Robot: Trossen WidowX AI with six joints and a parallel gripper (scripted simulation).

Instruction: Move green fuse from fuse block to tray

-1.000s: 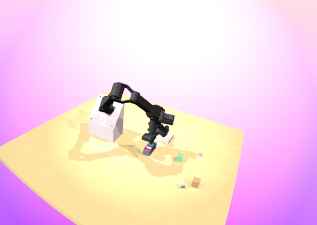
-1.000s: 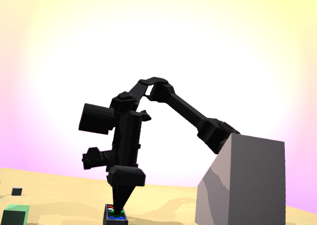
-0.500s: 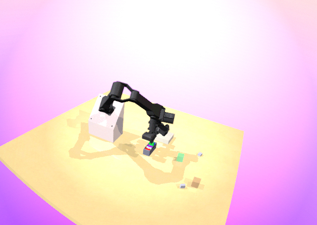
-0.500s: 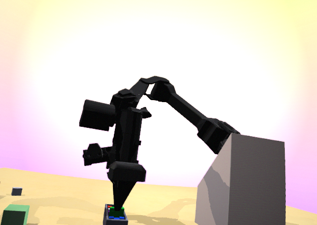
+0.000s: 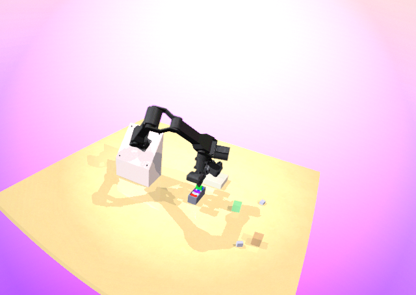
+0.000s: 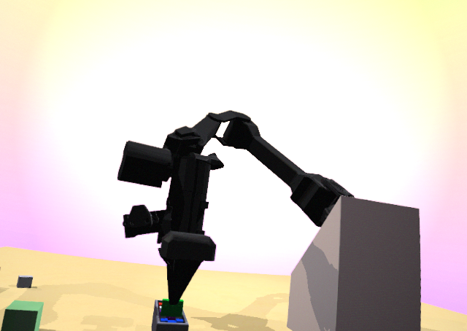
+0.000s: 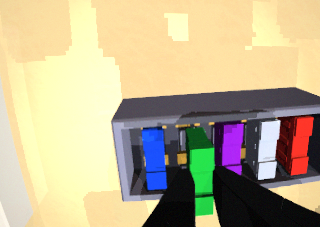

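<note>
Right now the purple fuse is 2 cm to the right of my gripper tip and 3 cm below it. The rest, counted from my gripper tip: green fuse 1 cm below; then blue fuse 2 cm to the left, 3 cm below; then white fuse 3 cm to the right, 3 cm below.
</note>
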